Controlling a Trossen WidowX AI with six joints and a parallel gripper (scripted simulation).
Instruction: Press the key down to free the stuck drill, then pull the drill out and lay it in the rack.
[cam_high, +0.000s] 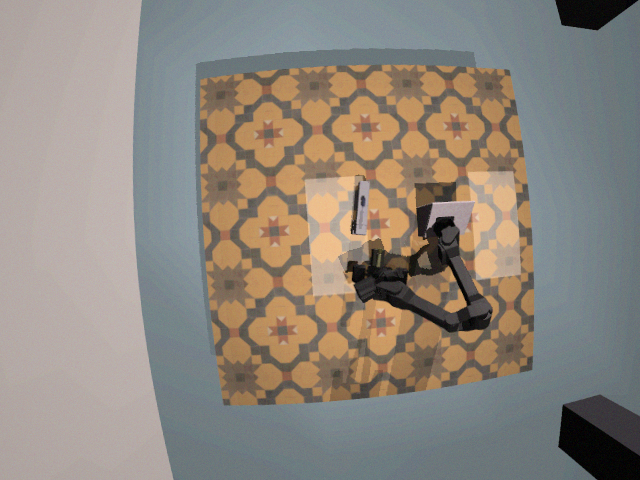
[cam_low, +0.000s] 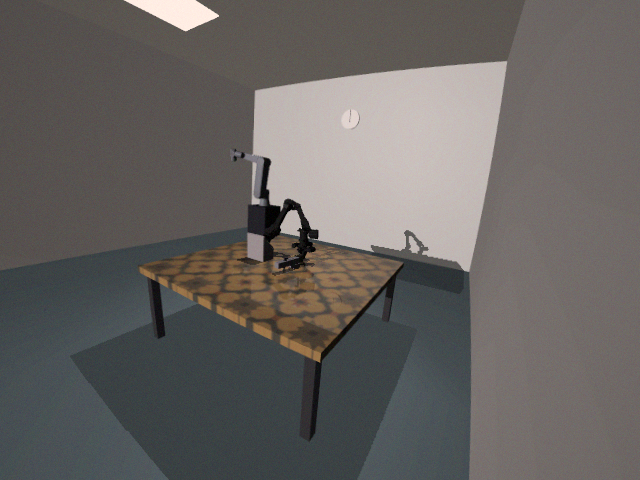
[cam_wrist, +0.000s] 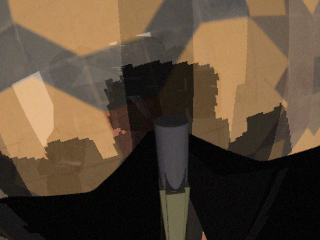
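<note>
My gripper tip is 1 cm past the drill, 4 cm to the left of it and 3 cm below it. The rest, counted from my gripper tip: pale grey fixture 4 cm ahead, 23 cm to the right, 3 cm above; dark rack 1 cm behind, 5 cm to the right, 1 cm above; dark key 3 cm ahead, 25 cm to the right, 4 cm above.
</note>
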